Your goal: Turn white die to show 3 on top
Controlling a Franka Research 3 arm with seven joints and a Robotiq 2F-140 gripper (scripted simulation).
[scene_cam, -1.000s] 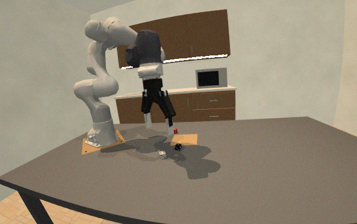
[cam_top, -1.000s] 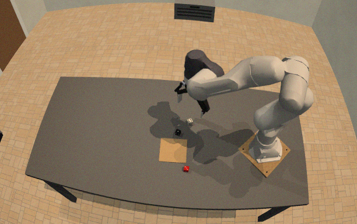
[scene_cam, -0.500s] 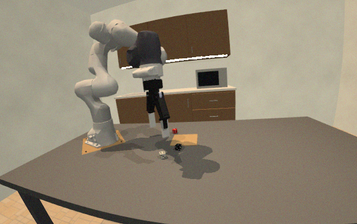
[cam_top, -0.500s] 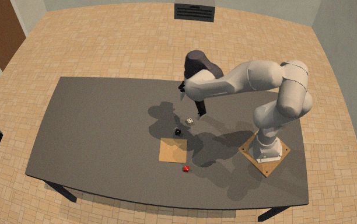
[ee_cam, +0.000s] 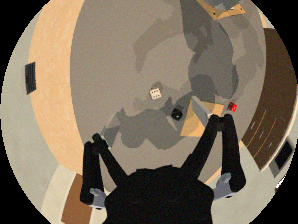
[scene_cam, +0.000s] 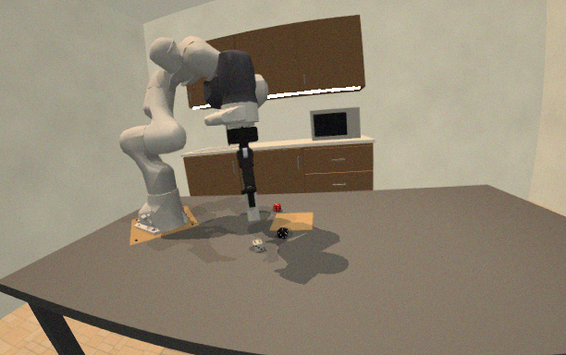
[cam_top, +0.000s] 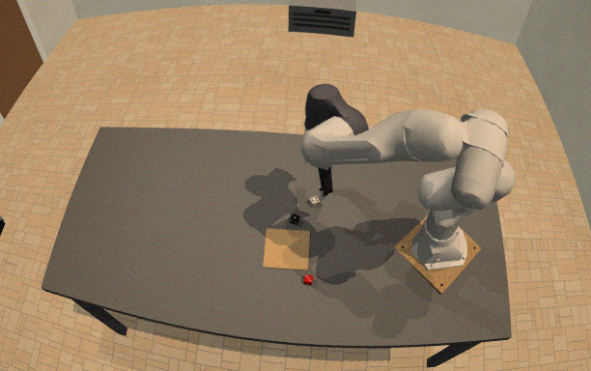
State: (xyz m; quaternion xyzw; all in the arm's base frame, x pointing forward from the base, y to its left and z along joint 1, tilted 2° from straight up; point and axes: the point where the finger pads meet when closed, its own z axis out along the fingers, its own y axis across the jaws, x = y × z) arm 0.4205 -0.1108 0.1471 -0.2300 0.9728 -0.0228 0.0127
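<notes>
Now: the white die 120 mm below my hand. From my hand the other things lie so: red die (30 mm behind, 290 mm to the left, 120 mm below); black die (50 mm ahead, 80 mm to the left, 120 mm below); tan mat (60 mm ahead, 190 mm to the left, 130 mm below).
</notes>
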